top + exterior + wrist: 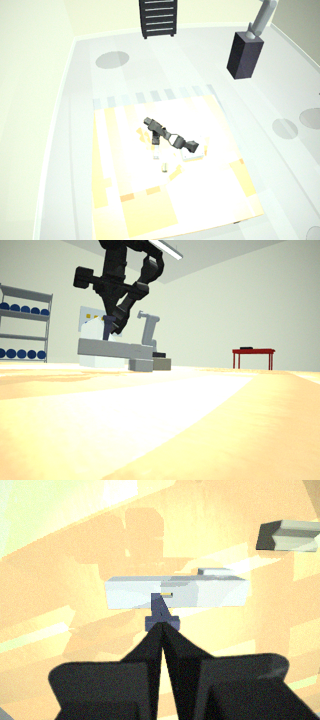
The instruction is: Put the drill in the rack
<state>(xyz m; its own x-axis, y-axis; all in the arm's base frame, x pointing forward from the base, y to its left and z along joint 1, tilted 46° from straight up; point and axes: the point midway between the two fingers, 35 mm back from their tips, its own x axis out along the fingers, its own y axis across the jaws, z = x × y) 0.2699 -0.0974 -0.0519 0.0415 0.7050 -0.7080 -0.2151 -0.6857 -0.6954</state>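
Right now my gripper tip is 30 mm above the dark blue key. Round my gripper tip: pale grey fixture (90 mm below, 30 mm to the left); then grey-beige rack (210 mm to the left, 110 mm below, 30 mm behind); then drill (80 mm below, 50 mm to the left, 10 mm ahead).
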